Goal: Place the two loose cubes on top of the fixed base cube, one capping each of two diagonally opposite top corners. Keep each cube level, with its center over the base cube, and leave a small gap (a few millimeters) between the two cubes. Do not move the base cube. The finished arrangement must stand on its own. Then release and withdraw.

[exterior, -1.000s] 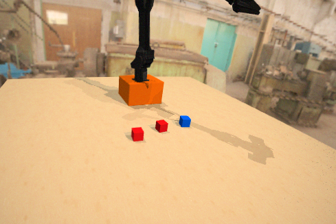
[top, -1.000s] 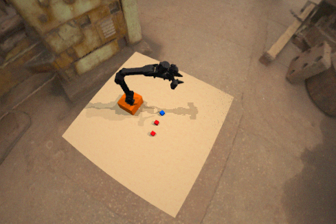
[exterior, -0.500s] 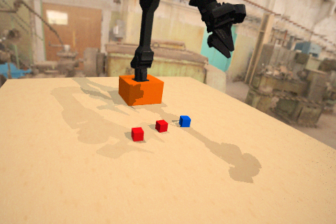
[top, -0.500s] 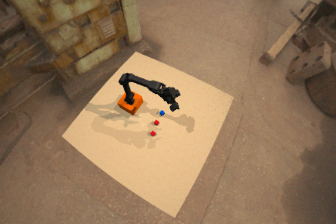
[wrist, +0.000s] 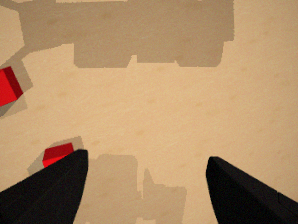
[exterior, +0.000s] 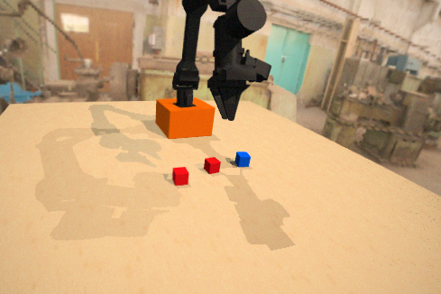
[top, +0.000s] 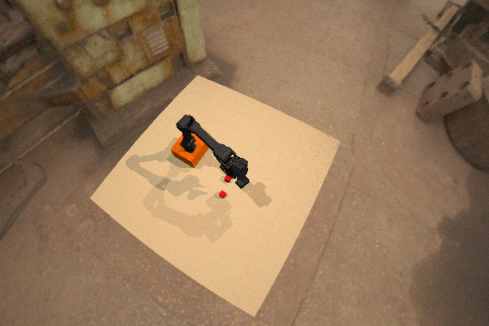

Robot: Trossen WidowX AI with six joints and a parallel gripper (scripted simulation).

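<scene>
Now: gripper tip 8 cm past the red cube, 5 cm to the left of it and 17 cm above it. Also, from my gripper tip: blue cube (8 cm behind, 17 cm to the left, 17 cm below).
</scene>
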